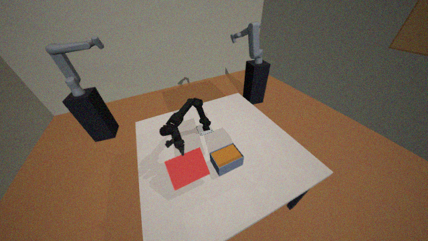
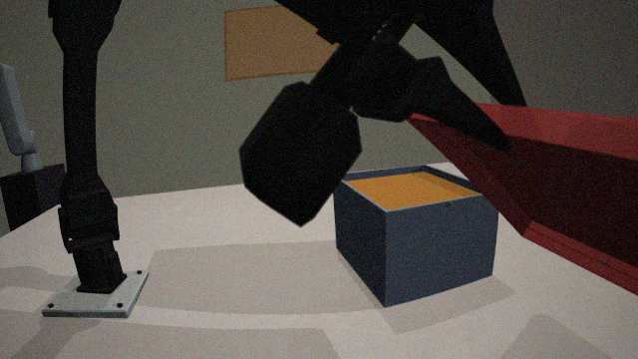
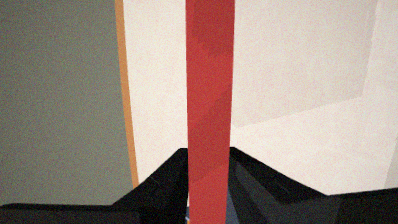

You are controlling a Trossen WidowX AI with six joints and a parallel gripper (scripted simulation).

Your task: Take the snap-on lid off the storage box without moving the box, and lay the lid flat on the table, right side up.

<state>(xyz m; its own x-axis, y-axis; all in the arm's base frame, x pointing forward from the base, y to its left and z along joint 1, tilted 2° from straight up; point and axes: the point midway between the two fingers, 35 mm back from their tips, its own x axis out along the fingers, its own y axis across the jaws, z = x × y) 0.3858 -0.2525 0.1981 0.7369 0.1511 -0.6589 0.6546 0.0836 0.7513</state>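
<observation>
My gripper tip is now 6 cm short of the red lid, 1 cm to the right of it and 5 cm above it. From my gripper tip the other things lie so: blue storage box: 2 cm ahead, 30 cm to the left, 14 cm below.
</observation>
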